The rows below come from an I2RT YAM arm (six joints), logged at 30 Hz.
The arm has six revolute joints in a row. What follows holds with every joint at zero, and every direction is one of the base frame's. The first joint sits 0.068 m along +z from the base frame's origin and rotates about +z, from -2.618 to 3.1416 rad. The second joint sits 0.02 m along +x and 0.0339 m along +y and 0.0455 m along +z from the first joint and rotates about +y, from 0 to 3.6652 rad. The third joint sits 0.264 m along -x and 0.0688 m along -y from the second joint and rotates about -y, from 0 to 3.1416 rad. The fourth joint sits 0.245 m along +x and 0.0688 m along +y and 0.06 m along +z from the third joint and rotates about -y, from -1.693 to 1.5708 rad. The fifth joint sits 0.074 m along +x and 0.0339 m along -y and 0.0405 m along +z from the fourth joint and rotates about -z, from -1.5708 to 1.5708 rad. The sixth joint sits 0.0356 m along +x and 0.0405 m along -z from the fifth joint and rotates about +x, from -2.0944 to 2.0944 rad. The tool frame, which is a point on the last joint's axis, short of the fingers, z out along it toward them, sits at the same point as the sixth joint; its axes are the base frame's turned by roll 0, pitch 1.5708 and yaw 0 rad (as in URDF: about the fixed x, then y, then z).
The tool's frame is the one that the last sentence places.
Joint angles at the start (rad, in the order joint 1, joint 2, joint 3, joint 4, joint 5, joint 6):
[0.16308, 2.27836, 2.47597, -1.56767, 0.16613, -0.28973]
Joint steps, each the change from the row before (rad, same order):
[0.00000, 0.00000, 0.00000, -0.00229, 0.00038, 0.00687]
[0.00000, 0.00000, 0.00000, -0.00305, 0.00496, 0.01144]
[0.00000, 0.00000, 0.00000, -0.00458, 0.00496, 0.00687]
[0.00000, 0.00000, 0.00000, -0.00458, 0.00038, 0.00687]
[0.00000, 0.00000, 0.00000, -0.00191, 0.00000, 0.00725]
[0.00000, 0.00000, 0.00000, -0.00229, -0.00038, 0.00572]
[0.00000, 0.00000, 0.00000, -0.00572, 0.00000, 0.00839]
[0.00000, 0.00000, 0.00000, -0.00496, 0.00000, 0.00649]
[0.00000, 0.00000, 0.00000, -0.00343, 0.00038, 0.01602]
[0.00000, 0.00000, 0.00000, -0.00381, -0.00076, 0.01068]
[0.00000, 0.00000, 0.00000, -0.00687, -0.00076, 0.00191]
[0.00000, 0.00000, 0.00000, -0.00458, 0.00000, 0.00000]
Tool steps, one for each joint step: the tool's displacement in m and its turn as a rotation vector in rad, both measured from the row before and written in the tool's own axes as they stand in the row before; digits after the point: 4 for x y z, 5 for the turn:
[0.0002, 0.0001, 0.0000, -0.00027, 0.00227, 0.00649]
[0.0004, -0.0001, 0.0000, 0.00395, 0.00425, 0.01093]
[0.0005, 0.0000, 0.0000, 0.00359, 0.00566, 0.00608]
[0.0005, 0.0001, 0.0000, -0.00080, 0.00445, 0.00607]
[0.0002, 0.0001, 0.0000, -0.00047, 0.00182, 0.00691]
[0.0002, 0.0001, 0.0000, -0.00092, 0.00209, 0.00532]
[0.0006, 0.0002, 0.0000, -0.00134, 0.00547, 0.00739]
[0.0005, 0.0001, 0.0000, -0.00113, 0.00475, 0.00562]
[0.0004, 0.0001, 0.0000, -0.00037, 0.00338, 0.01542]
[0.0004, 0.0001, 0.0000, -0.00152, 0.00351, 0.01001]
[0.0007, 0.0002, 0.0000, -0.00210, 0.00647, 0.00071]
[0.0005, 0.0001, 0.0000, -0.00090, 0.00442, -0.00080]

